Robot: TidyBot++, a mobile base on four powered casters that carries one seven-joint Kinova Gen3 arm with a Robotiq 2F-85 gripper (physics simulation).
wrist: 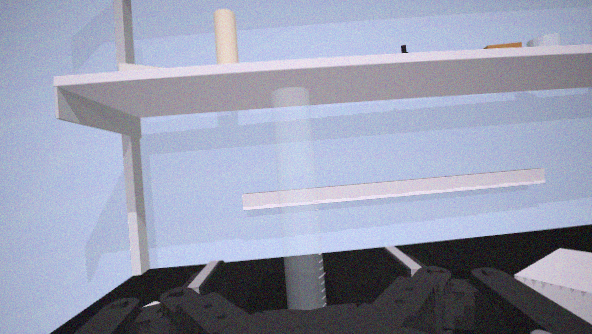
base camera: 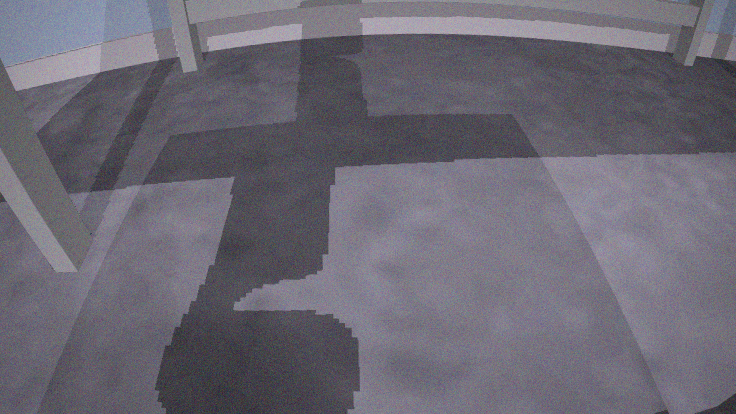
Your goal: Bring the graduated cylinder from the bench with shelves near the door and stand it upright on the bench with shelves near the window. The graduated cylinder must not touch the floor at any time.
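Places are measured from the arm's base along level axes (x ahead, y left, z up), in metres.
Pixels of known places: gripper, fingertip midpoint: (wrist: 303, 271).
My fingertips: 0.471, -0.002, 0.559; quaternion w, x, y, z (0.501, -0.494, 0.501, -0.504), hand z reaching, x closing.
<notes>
For each thing: its top centre in the pictures, then the offset to it from my fingertips, as dx, dy, dz. "spot": a spot on its surface instead. Level surfaces: height alone.
- graduated cylinder, top centre: (wrist: 289, 93) +0.154, -0.004, +0.142
- bench, surface height: dz -0.193
- grey shelf, surface height: dz +0.245
- cream tube, surface spot: (wrist: 226, 36) spot: +0.482, +0.122, +0.376
- small dark bottle, surface spot: (wrist: 403, 48) spot: +0.547, -0.317, +0.347
- brown box, surface spot: (wrist: 503, 45) spot: +0.450, -0.505, +0.300
In the wrist view the graduated cylinder (wrist: 301, 285), a clear tube with scale marks on its right side, stands upright on the black top of the bench (wrist: 360, 275). My gripper (wrist: 303, 271) is open, and its two fingers reach forward on either side of the cylinder's lower part without touching it. The cylinder's top rises in front of the grey shelf (wrist: 360, 77) above. Its foot is hidden behind the gripper's body. Neither the cylinder nor the gripper shows in the base camera view.
The shelf carries a cream tube (wrist: 226, 36), a small dark bottle (wrist: 403, 48) and a brown box (wrist: 503, 45). A grey rail (wrist: 377, 190) runs along the blue wall, and a post (wrist: 134, 203) stands at the left. Bench legs (base camera: 36, 188) (base camera: 183, 40) (base camera: 692, 40) stand on the floor.
</notes>
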